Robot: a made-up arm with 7 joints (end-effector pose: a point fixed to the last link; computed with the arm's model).
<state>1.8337 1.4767 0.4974 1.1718 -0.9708 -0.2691 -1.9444</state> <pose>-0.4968 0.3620 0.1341 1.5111 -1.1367 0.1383</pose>
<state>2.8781 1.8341 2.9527 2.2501 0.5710 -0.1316 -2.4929</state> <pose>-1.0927 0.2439 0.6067 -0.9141 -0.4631 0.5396</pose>
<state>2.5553 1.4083 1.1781 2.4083 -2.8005 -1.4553 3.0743</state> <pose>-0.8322 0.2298 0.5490 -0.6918 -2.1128 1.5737</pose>
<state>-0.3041 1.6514 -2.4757 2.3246 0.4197 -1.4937 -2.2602</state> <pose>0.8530 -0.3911 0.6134 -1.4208 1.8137 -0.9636</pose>
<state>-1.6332 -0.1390 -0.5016 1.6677 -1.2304 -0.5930 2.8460</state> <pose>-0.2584 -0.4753 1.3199 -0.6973 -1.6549 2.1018</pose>
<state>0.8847 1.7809 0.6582 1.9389 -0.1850 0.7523 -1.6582</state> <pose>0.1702 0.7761 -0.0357 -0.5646 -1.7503 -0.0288</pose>
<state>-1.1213 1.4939 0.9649 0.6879 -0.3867 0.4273 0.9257</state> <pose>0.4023 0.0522 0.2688 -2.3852 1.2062 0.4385</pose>
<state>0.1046 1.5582 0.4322 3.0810 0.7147 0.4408 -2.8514</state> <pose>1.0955 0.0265 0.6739 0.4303 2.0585 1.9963</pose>
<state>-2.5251 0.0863 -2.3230 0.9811 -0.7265 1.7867 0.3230</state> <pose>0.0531 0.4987 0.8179 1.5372 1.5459 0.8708</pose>
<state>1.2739 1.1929 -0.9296 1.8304 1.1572 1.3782 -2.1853</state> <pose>0.6745 0.7138 0.4714 -0.9681 -2.0464 -0.4970</pose>
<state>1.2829 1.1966 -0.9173 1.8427 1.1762 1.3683 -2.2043</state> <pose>0.6637 0.7302 0.4698 -0.9180 -2.0465 -0.5103</pose>
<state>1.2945 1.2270 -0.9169 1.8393 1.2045 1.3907 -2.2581</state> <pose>0.6503 0.7343 0.4428 -0.8624 -2.0331 -0.4718</pose>
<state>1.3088 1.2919 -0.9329 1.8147 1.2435 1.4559 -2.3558</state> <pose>0.6340 0.7188 0.3855 -0.8028 -1.9963 -0.3751</pose>
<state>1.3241 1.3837 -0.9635 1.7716 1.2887 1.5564 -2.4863</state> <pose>0.6159 0.6813 0.3116 -0.7469 -1.9294 -0.2513</pose>
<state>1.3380 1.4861 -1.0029 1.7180 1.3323 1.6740 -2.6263</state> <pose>0.5984 0.6272 0.2416 -0.7051 -1.8400 -0.1410</pose>
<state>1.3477 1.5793 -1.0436 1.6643 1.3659 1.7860 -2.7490</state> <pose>0.5850 0.5693 0.1907 -0.6853 -1.7506 -0.0671</pose>
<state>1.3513 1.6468 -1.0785 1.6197 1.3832 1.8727 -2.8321</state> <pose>0.5781 0.5207 0.1630 -0.6906 -1.6825 -0.0272</pose>
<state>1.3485 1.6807 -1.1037 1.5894 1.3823 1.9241 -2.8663</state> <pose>0.5783 0.4884 0.1547 -0.7184 -1.6444 -0.0071</pose>
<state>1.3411 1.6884 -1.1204 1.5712 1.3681 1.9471 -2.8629</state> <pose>0.5833 0.4694 0.1578 -0.7611 -1.6288 0.0054</pose>
